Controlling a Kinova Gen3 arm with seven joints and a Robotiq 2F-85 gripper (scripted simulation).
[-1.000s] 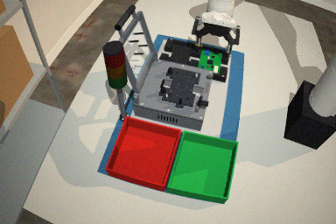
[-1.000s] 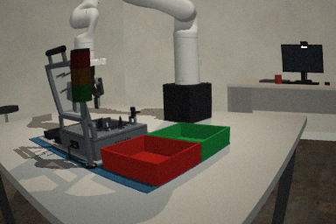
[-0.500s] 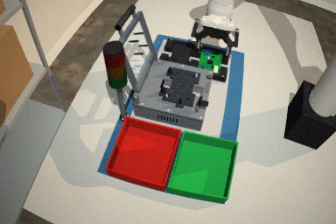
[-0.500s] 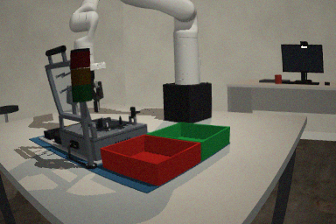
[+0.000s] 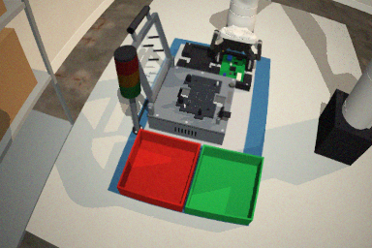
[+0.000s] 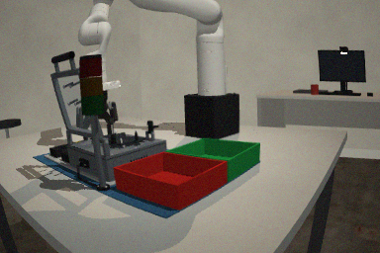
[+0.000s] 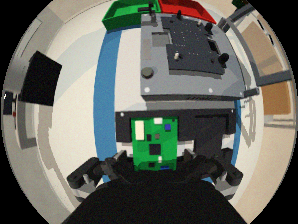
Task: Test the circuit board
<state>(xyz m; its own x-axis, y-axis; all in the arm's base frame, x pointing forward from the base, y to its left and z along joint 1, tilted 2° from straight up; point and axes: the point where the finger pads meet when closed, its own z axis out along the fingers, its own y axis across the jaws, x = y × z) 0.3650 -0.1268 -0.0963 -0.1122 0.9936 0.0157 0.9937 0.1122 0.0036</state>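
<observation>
My hand is 2 cm above the green circuit board. From my hand the other things lie so: tester lid (16 cm ahead, 19 cm to the left, 14 cm above); then green bin (9 cm behind, 36 cm to the left, 3 cm below); then red bin (6 cm ahead, 38 cm to the left, 3 cm below).
</observation>
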